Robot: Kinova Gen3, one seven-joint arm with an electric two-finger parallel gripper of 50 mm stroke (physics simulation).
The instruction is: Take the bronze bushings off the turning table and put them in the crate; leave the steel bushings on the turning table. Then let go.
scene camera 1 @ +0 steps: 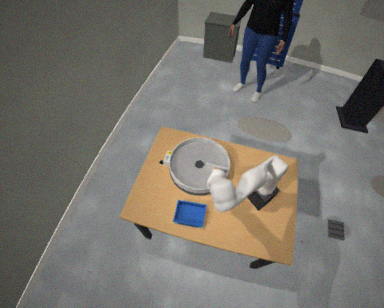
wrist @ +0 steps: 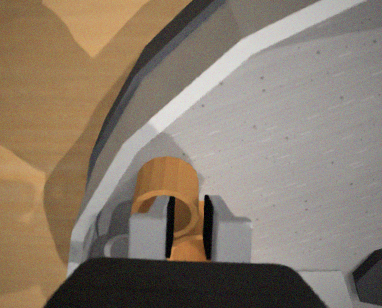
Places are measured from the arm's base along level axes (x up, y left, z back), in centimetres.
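Where they show: gripper, between the fingertips: (wrist: 188,216); arm's base, origin of its link: (scene camera 1: 264,188).
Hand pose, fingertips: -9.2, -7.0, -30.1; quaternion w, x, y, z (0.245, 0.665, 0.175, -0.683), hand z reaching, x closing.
Observation:
Each offset is from my fingertips to the top centre of the thing, as dx, dy, dz. "pt": to the spot under its first point. Level surfaces: height alone.
The turning table {-1.4, -8.5, -13.8} (scene camera 1: 186,177) (wrist: 290,150) is a round grey tray with a raised rim. In the wrist view, a bronze bushing {+0.3, +0.5, +1.1} (wrist: 168,175) lies near the rim, its open end partly behind the left finger. More bronze surface {pt -1.2, -3.7, +0.3} (wrist: 188,248) shows lower between the fingers, mostly hidden by the gripper. Grey steel bushings {+0.3, -2.3, +3.0} (wrist: 116,245) show partly at the left, in shadow. My gripper (wrist: 188,216) is partly open over the bushings, with nothing gripped; the arm hides its fingers in the scene view. The blue crate {-2.5, +27.3, -13.0} (scene camera 1: 190,225) stands on the wooden table, and no bushing shows in it.
A dark hub {-1.4, -8.5, -13.8} (scene camera 1: 200,164) (wrist: 371,277) sits at the turning table's centre, with a pale divider {pt +1.8, -7.3, -0.5} (scene camera 1: 218,166) (wrist: 322,282) running out from it. A small white box {pt -1.7, -9.3, -37.2} (scene camera 1: 167,157) sits beside the rim. The wooden table {dx -7.5} (scene camera 1: 150,210) carries the arm's dark base (scene camera 1: 263,198). A person (scene camera 1: 262,40) stands behind.

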